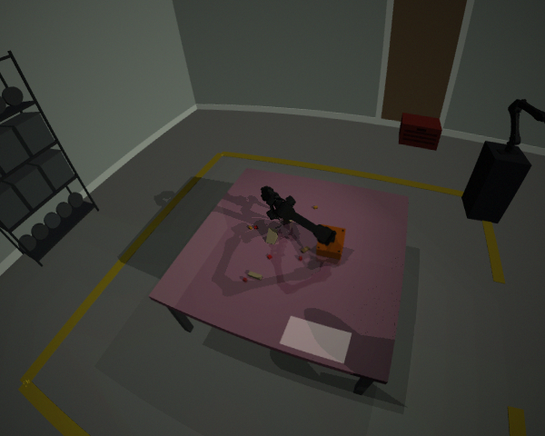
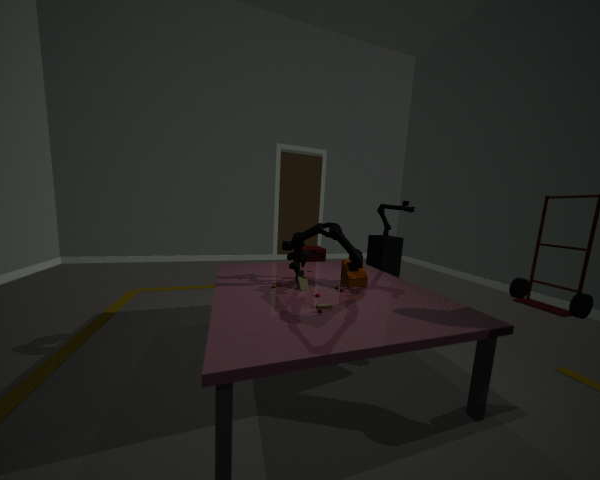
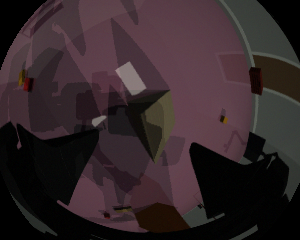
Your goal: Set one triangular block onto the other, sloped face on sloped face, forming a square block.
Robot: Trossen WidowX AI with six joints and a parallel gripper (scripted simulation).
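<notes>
Right now the tan triangular block is 4 cm below my gripper tip, 2 cm to the right of it and 1 cm behind it. From my gripper tip the other things lie so: tan bar: 45 cm to the left, 5 cm below, 4 cm ahead.
</notes>
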